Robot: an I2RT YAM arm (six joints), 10 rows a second.
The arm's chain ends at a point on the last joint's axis. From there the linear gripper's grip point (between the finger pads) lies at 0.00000 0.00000 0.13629 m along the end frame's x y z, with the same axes.
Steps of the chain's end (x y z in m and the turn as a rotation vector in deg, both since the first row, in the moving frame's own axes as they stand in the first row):
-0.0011, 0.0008, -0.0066, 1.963, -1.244, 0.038
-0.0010, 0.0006, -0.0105, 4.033, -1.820, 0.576
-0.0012, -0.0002, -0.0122, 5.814, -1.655, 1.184
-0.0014, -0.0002, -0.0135, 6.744, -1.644, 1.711
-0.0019, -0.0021, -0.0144, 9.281, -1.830, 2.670
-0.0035, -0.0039, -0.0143, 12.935, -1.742, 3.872
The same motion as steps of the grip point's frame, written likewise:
-0.0041, -0.0039, -0.0067, 1.963, -1.244, 0.038
-0.0053, -0.0090, -0.0109, 4.033, -1.820, 0.576
-0.0050, -0.0140, -0.0130, 5.814, -1.655, 1.184
-0.0051, -0.0163, -0.0145, 6.744, -1.644, 1.711
-0.0057, -0.0242, -0.0163, 9.281, -1.830, 2.670
-0.0066, -0.0345, -0.0178, 12.935, -1.742, 3.872

